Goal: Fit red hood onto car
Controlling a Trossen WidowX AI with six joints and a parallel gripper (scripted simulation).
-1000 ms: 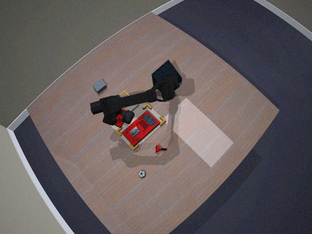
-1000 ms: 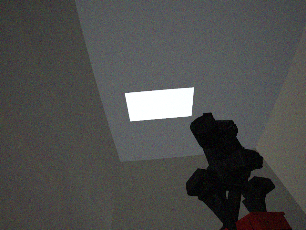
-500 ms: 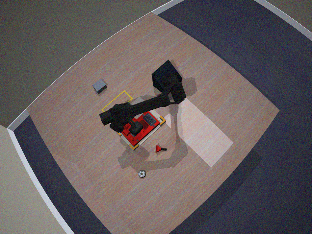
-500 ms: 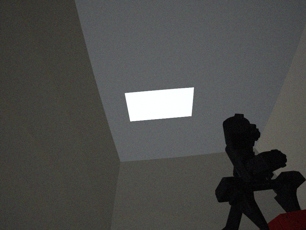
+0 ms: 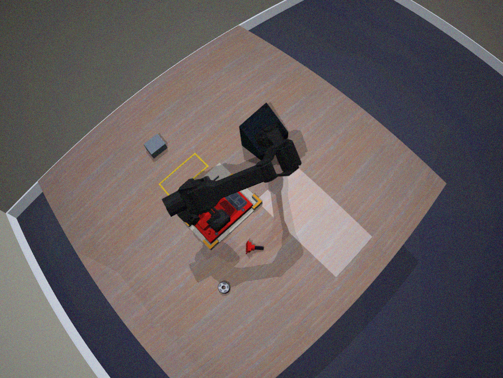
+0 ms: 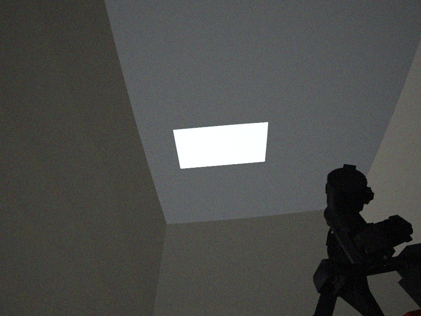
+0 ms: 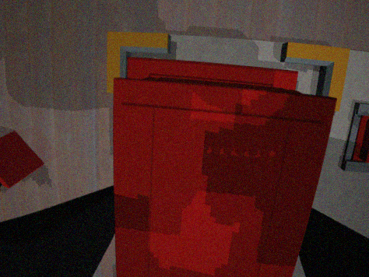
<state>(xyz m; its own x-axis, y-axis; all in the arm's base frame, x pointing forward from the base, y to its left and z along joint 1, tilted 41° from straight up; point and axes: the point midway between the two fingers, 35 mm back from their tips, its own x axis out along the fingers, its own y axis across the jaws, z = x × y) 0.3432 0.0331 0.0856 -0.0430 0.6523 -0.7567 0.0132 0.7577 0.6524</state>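
Right now my gripper tip is 7 cm above the grey engine block and 1 cm to the right of it. The rest, counted from my gripper tip: red hood right at my gripper tip.
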